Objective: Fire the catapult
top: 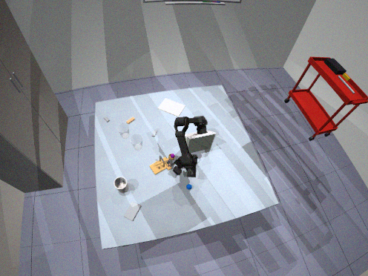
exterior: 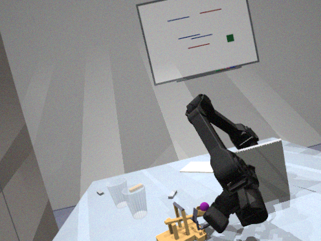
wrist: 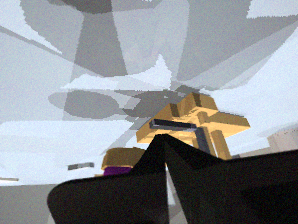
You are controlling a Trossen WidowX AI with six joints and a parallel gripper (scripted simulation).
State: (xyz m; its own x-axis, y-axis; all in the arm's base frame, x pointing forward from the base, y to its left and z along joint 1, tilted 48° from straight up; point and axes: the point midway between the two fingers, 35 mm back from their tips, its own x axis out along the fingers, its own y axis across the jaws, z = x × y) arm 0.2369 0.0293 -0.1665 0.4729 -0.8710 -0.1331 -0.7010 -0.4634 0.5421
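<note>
Now: gripper tip 60 mm short of the wooden catapult, 20 mm to the left of it and 10 mm below it. From my gripper tip the other things lie so: white mug (410 mm ahead, 70 mm to the left, 10 mm below); blue ball (50 mm behind, 200 mm to the left, 20 mm below); grey flat plate (380 mm ahead, 260 mm to the left, 40 mm below).
</note>
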